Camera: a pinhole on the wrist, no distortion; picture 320 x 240 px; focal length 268.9 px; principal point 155.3 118.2 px. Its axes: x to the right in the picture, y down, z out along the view. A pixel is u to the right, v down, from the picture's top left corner.
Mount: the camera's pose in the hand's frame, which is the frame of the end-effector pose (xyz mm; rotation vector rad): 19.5 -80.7 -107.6 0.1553 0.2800 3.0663
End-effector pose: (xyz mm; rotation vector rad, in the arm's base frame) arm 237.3 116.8 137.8 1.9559 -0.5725 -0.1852
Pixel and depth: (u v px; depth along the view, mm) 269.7 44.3 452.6
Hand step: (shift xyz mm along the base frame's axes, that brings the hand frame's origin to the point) -268.7 -259.7 -42.4
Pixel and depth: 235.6 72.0 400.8
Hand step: -173.6 -227.7 -74.3
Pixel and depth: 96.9 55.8 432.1
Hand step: 7.4 -341.1 -30.2
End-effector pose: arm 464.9 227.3 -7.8 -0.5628 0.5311 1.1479
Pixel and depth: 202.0 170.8 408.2
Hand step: 105.4 173.2 252.6
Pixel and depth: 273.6 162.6 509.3
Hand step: 49.0 158.3 426.7
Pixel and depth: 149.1 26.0 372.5
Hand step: -56.5 237.5 110.0
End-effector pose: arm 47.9 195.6 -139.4 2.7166 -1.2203 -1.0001
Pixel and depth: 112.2 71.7 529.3
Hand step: -196.4 -82.9 -373.6
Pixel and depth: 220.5 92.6 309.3
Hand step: -124.2 57.0 -143.3
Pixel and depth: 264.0 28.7 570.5
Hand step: -459.9 46.9 -216.8
